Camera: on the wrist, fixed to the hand. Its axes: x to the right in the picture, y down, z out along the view.
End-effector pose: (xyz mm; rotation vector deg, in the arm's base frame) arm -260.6 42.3 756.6 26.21 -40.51 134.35
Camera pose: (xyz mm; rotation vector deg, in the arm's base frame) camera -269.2 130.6 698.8 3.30 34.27 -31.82
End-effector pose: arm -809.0 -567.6 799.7 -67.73 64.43 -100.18
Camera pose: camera -912.2 -549.8 815.1 26.94 47.15 59.45
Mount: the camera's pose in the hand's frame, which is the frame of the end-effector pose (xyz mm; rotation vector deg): 20.5 -30.5 -99.3 -6.40 -47.54 170.98
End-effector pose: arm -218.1 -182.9 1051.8 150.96 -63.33 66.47
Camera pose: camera -251.1 -140.7 1143.2 32.54 121.84 29.46
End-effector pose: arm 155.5 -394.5 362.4 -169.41 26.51 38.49
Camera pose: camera 223.2 -384.8 443.2 -29.09 -145.84 -48.53
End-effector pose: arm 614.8 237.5 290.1 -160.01 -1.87 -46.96
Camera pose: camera 576.8 243.9 388.7 -17.28 140.99 56.57
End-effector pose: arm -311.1 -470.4 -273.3 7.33 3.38 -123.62
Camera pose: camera -340.9 -461.3 -374.5 -27.40 -17.27 50.53
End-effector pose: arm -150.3 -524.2 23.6 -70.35 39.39 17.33
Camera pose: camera -149.1 -629.9 17.0 -52.44 -59.49 -154.73
